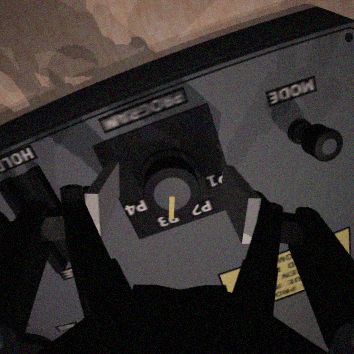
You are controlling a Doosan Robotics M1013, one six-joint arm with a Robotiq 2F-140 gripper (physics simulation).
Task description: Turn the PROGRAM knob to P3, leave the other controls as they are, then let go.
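Frame: origin at the arm's base, x left, y down, z back, level; centimetres.
Where they show: gripper, fingertip midpoint: (170, 180).
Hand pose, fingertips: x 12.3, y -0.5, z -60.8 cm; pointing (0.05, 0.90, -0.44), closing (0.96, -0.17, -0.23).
Observation:
After its pixels a point has its place.
The PROGRAM knob (171, 187) @(x 12.3, y -2.1, z -60.0 cm) is a round black knob with a grey cap. It stands on a dark square plate (197, 127) @(x 15.5, y 1.8, z -58.0 cm) marked P1, P2, P3 and P4. Its yellow pointer line (171, 206) @(x 11.9, y -2.7, z -61.5 cm) points at the P3 mark, whose first letter it partly covers. My gripper (170, 180) @(x 12.3, y -0.5, z -60.8 cm) is open, with one pale fingertip pad on each side of the knob. A gap shows between each pad and the knob, so the fingers do not touch it.
The MODE control (322, 142) @(x 23.5, y -3.3, z -58.3 cm) is a black knob sticking up at the right. The HOLD control (30, 187) @(x 0.1, y 2.0, z -59.7 cm) is at the left, partly behind the left finger. A yellow text label (290, 270) @(x 22.7, y -4.8, z -75.4 cm) lies behind the right finger. The panel's dark edge (150, 72) @(x 13.0, y 6.6, z -54.5 cm) runs across the top.

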